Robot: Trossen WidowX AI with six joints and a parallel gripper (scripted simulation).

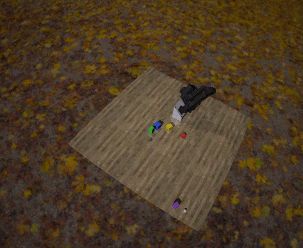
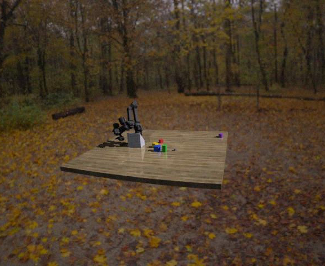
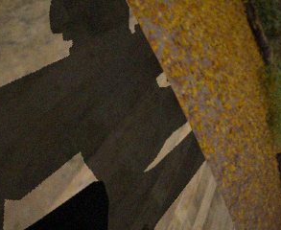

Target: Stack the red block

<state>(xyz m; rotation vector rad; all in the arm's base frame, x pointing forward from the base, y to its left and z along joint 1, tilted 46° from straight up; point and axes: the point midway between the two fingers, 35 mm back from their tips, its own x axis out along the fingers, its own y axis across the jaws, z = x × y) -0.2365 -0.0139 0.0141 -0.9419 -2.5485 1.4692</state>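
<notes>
Right now the red block is 470 mm ahead of my gripper tip, 120 mm to the left of it and 90 mm below it. From my gripper tip the other things lie so: small dark object: 660 mm ahead, 110 mm to the right, 100 mm below; then blue block: 500 mm ahead, 130 mm to the right, 80 mm below; then yellow block: 450 mm ahead, 30 mm to the right, 80 mm below.
</notes>
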